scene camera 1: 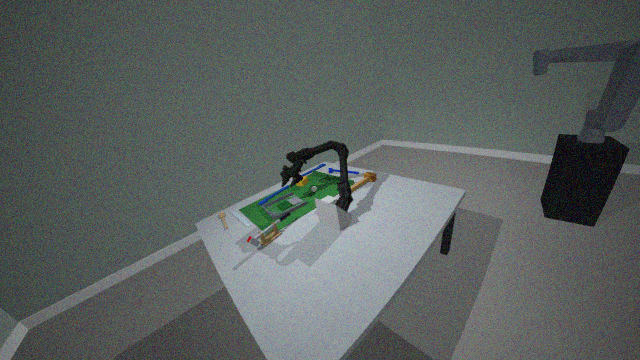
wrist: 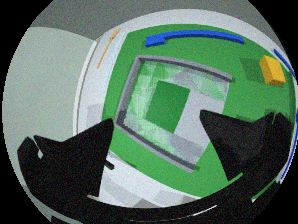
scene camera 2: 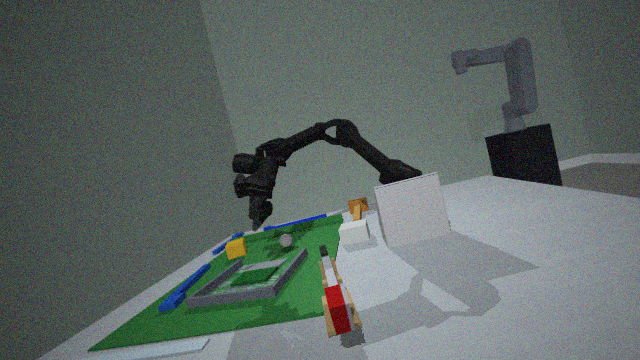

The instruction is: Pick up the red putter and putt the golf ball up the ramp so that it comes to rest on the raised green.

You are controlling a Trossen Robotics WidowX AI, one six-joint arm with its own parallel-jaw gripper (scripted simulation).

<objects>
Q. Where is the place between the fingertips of the gripper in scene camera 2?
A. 252, 225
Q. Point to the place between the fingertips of the gripper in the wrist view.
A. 157, 118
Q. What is the gripper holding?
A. Nothing.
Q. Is the gripper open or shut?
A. Open.
</objects>
